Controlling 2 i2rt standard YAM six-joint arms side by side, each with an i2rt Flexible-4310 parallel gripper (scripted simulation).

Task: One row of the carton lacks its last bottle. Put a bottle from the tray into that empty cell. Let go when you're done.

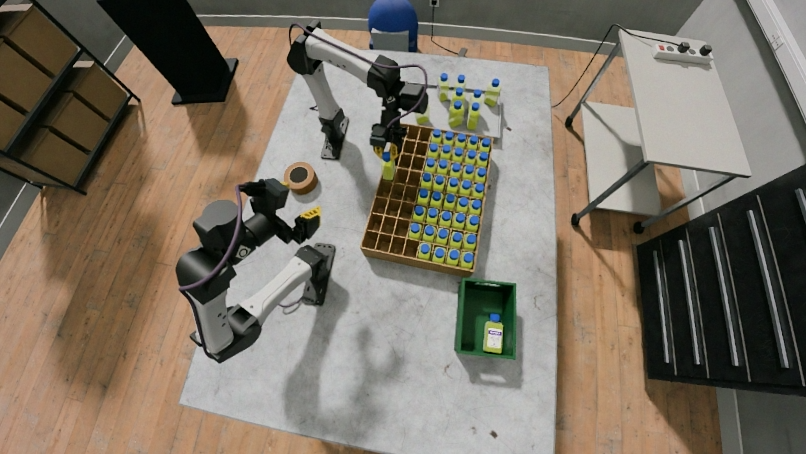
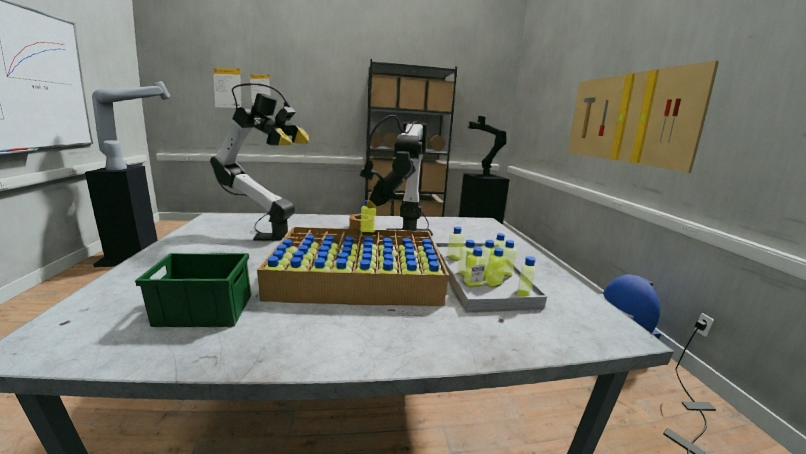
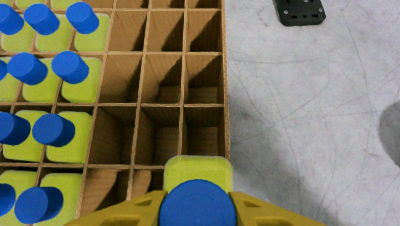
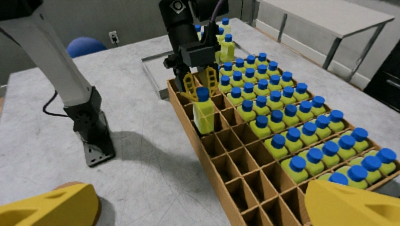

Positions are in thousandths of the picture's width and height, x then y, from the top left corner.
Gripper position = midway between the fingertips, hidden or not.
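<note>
A carton (image 2: 360, 631) (image 3: 499, 445) (image 4: 581, 662) is here in the scene, and I also see a brown tape roll (image 1: 374, 391). In image 3 the roll is out of frame. As for my own hands, my left gripper (image 2: 456, 455) (image 3: 494, 887) (image 4: 509, 445) is visible to me, and so is my right gripper (image 1: 378, 433) (image 2: 372, 314) (image 4: 504, 847).
</note>
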